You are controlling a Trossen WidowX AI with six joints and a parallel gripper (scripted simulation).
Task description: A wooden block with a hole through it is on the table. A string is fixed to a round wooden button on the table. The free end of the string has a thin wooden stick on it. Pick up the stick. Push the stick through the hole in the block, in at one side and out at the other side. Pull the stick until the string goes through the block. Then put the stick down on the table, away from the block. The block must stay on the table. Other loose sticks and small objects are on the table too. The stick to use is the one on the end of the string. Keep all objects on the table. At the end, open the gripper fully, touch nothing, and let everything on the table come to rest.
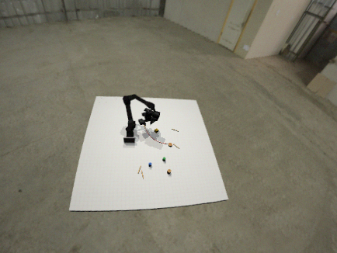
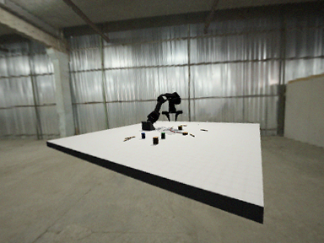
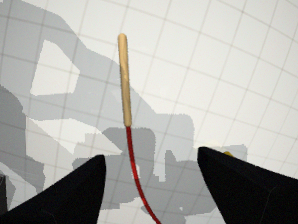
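The thin wooden stick is 20 mm behind my gripper tip, 20 mm to the left of it and 60 mm below it. From my gripper tip the other things lie so: yellowish block 90 mm ahead, 30 mm to the right, 50 mm below; green piece 120 mm ahead, 370 mm to the right, 50 mm below; round wooden button 210 mm ahead, 210 mm to the right, 60 mm below.
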